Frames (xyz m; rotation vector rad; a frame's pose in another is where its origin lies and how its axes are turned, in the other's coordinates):
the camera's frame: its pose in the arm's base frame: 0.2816 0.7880 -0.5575 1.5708 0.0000 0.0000
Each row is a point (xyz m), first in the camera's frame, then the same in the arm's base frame.
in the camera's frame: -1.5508 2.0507 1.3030
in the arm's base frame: -1.2692 -0.5150 1.4932
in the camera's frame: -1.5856 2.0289 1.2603
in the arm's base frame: -1.3040 -0.4723 1.4714
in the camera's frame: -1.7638 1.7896 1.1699
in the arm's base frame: -1.4822 -0.3819 1.2321
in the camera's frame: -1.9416 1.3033 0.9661
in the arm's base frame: -1.6600 -0.1781 0.7458
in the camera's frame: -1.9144 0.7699 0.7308
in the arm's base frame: -1.6328 0.0572 0.2124
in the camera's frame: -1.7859 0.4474 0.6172
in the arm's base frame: -1.5043 0.1708 -0.1101
